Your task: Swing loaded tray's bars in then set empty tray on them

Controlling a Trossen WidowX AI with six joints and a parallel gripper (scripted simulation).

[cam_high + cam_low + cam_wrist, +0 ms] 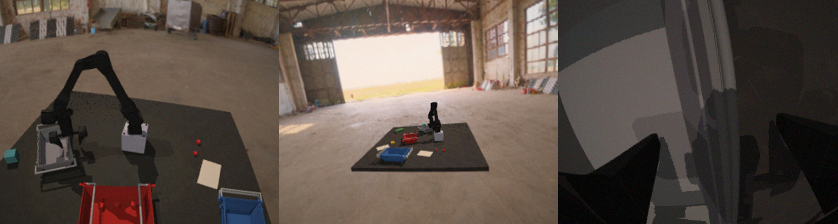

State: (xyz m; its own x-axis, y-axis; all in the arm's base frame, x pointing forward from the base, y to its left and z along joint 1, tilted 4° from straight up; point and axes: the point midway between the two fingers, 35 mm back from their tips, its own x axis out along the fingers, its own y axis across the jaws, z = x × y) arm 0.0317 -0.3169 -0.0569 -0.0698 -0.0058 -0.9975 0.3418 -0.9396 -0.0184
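Now: gripper tip 30 mm short of the grey tray, 80 mm to the left of it and 30 mm below it. Also, from my gripper tip: yellow object 570 mm ahead, 270 mm to the left; green block 520 mm ahead, 190 mm to the right, 10 mm above; teal cube 110 mm ahead, 310 mm to the right, 10 mm above.
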